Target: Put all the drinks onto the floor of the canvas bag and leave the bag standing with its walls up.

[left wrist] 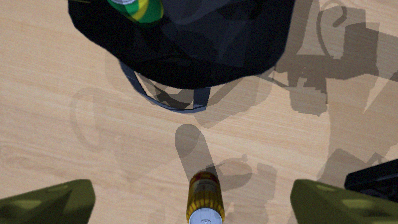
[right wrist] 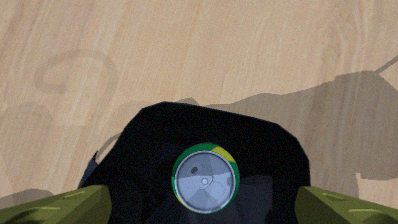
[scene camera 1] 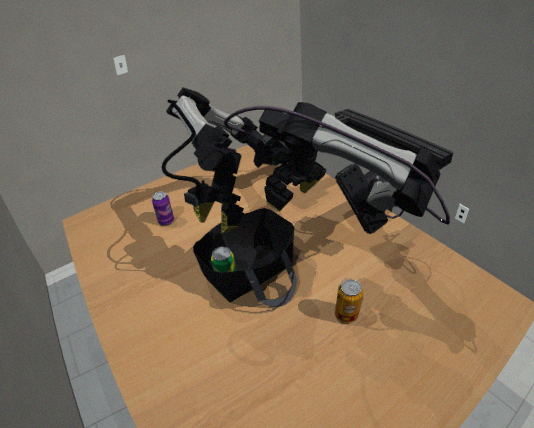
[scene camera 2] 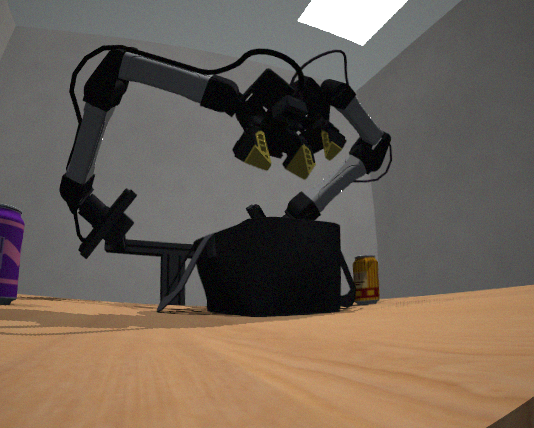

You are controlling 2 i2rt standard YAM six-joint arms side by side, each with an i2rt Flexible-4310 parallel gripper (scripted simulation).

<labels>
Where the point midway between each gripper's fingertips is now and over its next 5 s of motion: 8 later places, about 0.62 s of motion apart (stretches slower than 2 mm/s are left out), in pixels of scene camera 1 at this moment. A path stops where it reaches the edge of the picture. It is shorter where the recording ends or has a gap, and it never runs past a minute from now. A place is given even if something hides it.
My left gripper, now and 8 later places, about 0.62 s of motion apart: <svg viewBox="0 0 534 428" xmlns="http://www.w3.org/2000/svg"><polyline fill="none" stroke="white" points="290,200 292,202 304,227 322,257 341,275 350,282 349,287 349,294 347,300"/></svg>
My right gripper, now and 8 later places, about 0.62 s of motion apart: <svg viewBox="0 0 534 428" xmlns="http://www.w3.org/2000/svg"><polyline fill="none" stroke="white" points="212,227 213,228 185,223 156,208 156,193 157,193 159,199 161,205 162,204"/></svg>
</labels>
